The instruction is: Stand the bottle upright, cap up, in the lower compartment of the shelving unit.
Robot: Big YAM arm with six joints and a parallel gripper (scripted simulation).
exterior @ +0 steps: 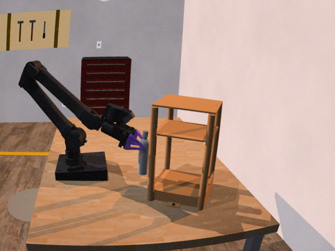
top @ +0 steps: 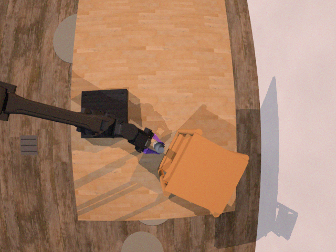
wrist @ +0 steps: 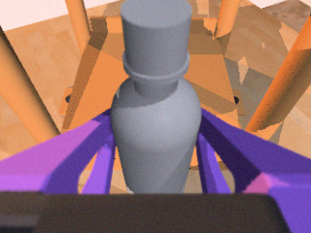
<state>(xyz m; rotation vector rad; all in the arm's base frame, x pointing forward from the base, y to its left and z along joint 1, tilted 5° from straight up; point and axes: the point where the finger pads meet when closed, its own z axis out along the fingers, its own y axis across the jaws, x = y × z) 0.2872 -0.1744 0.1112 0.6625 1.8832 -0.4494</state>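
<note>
Now: the grey bottle right at my hand. Also, from my hand: shelving unit 13 cm ahead, 10 cm to the right, 1 cm above.
</note>
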